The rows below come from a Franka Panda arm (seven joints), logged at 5 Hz.
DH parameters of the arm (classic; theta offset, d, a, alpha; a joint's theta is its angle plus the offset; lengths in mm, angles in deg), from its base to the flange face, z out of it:
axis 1: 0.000 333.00 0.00 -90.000
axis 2: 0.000 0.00 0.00 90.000
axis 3: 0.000 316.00 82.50 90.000
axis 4: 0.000 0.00 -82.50 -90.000
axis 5: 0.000 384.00 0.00 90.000
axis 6: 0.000 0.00 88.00 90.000
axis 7: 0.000 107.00 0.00 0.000
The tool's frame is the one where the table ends.
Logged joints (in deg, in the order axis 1, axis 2, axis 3, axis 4, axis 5, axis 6, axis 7), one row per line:
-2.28, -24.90, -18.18, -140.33, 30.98, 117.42, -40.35
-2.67, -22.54, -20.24, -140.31, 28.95, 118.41, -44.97
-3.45, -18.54, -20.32, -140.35, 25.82, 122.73, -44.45
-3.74, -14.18, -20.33, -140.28, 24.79, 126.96, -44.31
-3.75, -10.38, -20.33, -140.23, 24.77, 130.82, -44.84
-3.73, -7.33, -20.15, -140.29, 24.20, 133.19, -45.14
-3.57, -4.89, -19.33, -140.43, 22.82, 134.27, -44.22
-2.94, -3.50, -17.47, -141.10, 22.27, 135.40, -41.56
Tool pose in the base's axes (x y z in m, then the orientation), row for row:
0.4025, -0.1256, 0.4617, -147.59, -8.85, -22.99
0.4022, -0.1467, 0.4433, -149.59, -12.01, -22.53
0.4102, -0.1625, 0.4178, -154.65, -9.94, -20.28
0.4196, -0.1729, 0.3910, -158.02, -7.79, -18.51
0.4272, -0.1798, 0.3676, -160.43, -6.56, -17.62
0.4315, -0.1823, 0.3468, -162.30, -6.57, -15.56
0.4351, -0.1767, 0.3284, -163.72, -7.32, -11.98
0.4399, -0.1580, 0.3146, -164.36, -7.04, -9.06
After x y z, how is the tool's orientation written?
As a rotation vector, in degrees.
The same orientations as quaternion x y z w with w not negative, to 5 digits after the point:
-0.95192, -0.05708, -0.14828, 0.26192
-0.95595, -0.07675, -0.14398, 0.24401
-0.96840, -0.06224, -0.12699, 0.20543
-0.97587, -0.04811, -0.11431, 0.17974
-0.98033, -0.04009, -0.10767, 0.16050
-0.98393, -0.03983, -0.09433, 0.14629
-0.98703, -0.04413, -0.07222, 0.13640
-0.98876, -0.04235, -0.05450, 0.13260

